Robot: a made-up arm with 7 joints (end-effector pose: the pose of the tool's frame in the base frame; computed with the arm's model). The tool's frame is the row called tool. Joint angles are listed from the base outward.
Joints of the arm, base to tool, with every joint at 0 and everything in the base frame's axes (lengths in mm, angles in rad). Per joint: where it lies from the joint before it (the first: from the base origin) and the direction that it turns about. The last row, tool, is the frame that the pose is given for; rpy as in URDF.
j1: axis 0 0 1 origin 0.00 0.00 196.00
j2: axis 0 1 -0.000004 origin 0.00 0.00 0.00
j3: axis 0 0 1 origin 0.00 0.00 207.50
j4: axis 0 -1 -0.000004 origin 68.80 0.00 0.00
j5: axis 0 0.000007 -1 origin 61.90 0.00 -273.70
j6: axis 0 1 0.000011 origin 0.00 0.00 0.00
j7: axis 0 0.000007 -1 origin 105.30 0.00 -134.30
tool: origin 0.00 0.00 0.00 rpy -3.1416 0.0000 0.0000
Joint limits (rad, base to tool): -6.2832..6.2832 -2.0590..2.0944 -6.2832..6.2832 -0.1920..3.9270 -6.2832..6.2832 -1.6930..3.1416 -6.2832..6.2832
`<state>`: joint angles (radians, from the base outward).
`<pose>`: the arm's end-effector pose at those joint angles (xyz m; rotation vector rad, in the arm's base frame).
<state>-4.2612 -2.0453 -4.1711 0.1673 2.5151 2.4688 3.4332</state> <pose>-0.2314 0.0000 -0.0206 2.3085 -1.3312 0.5339</pose>
Working (the frame after each row of the table, in the pose's form):
after j1: 0.0000 0.0000 0.1960 0.0000 0.0000 2.0220
after j2: 0.0000 0.0000 0.1960 1.9423 -1.2172 1.1859
after j3: 0.0805 -0.1661 0.1012 0.1048 2.3237 -1.2489
after j4: 0.0204 -0.1772 0.0697 0.0000 2.1803 -1.2096
after j5: -0.1735 0.0133 0.1394 2.0532 -0.6651 1.1578
after j6: -0.1735 0.0133 0.1394 -0.4125 0.6104 2.3049
after j7: -0.2314 0.0000 -0.0206 -0.4462 -0.4074 -1.0158

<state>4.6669 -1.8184 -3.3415 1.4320 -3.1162 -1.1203 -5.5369</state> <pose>0.0532 -0.0034 -0.0972 0.6119 -1.9306 1.8092</pose>
Working (the frame after each row of the table, in the pose's form):
after j1: 0.0000 0.0000 0.1960 0.0000 0.0000 -1.6163
after j2: 0.0000 0.0000 0.1960 -1.4269 -1.3635 -1.1111
after j3: 0.0091 0.2010 0.1451 -1.4593 1.2497 0.9204
after j4: 0.0220 0.1838 0.0798 -0.4541 0.1542 1.5101
after j5: 0.0755 0.1369 -0.1917 -0.1504 -0.4618 -1.6024
after j6: 0.0755 0.1369 -0.1917 -1.0695 -1.3038 -1.3961
after j7: 0.0532 -0.0034 -0.0972 -0.5844 -1.8007 -1.9216

